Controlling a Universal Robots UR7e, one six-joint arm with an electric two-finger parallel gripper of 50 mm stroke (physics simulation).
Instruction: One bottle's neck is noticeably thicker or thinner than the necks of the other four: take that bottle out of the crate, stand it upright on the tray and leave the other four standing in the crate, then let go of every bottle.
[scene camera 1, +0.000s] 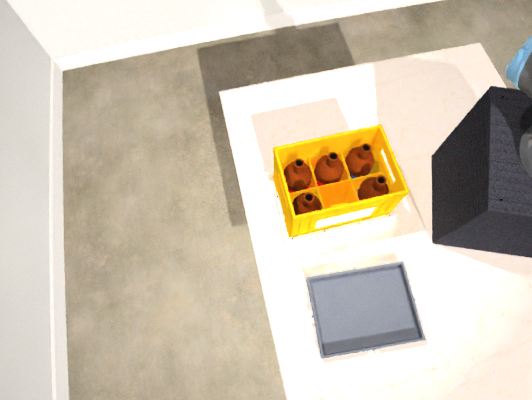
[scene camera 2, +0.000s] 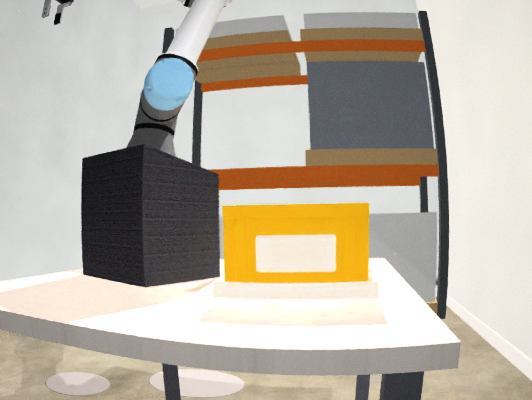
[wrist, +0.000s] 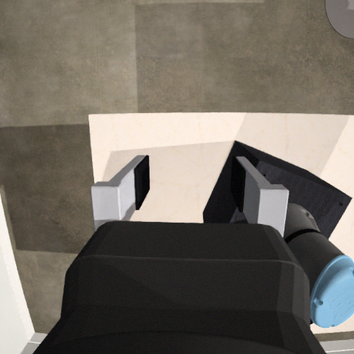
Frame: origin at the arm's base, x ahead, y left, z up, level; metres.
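Where they show: gripper, fingertip midpoint: (scene camera 2: 51, 20); arm's base at its link origin: (scene camera 2: 148, 165).
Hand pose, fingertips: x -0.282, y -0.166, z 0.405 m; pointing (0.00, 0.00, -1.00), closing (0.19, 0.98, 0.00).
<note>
Each offset is from my fingertips to the top centre of the thing. "spot": to the spot under its first point.
A yellow crate {0.024 m right, 0.661 m ahead, 0.521 m down} (scene camera 1: 345, 211) (scene camera 2: 296, 217) stands on the table. In scene camera 1 it holds brown bottles, upright: three in the far row, at the left (scene camera 1: 297, 175), the middle (scene camera 1: 328, 170) and the right (scene camera 1: 359, 161); two in the near row, at the left (scene camera 1: 306, 204) and the right (scene camera 1: 372, 189). The near middle compartment is empty. Which neck differs is too small to tell. The grey tray {spot: 0.277 m left, 0.705 m ahead, 0.691 m down} (scene camera 1: 367, 305) lies in front of the crate and is empty. My gripper (scene camera 2: 52, 18) (wrist: 189, 172) is open and empty, high above the table and away from crate and tray.
A large dark block (scene camera 1: 462, 175) (scene camera 2: 145, 220) (wrist: 295, 185) stands on the table beside the crate, under the arm's base. The table's edge (scene camera 2: 230, 352) runs in front. A tall rack (scene camera 2: 325, 175) with boxes stands behind the table.
</note>
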